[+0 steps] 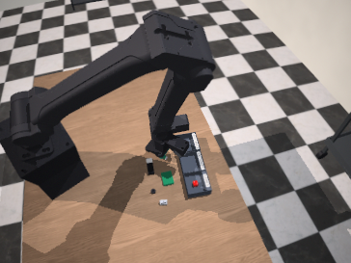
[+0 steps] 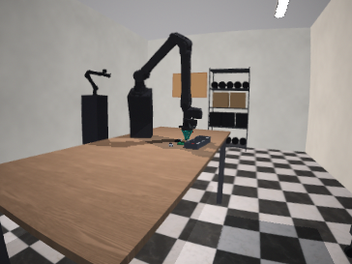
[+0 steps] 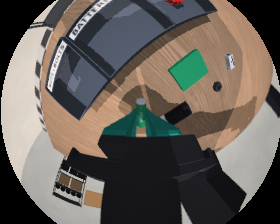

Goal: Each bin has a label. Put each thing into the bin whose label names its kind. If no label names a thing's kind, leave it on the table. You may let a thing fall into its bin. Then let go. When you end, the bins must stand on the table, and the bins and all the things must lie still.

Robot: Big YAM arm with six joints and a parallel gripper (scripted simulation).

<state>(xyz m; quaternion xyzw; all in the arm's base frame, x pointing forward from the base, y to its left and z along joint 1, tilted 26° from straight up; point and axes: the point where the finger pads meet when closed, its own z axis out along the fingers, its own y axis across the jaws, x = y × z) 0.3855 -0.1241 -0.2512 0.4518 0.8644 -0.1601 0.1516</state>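
The black-and-white block is 50 mm behind my hand, 10 mm to the right of it and 10 mm below it. Also, from my hand: green battery right at my hand; bin row 90 mm ahead, 80 mm to the right; flat green square 20 mm behind, 90 mm to the right, 10 mm below.
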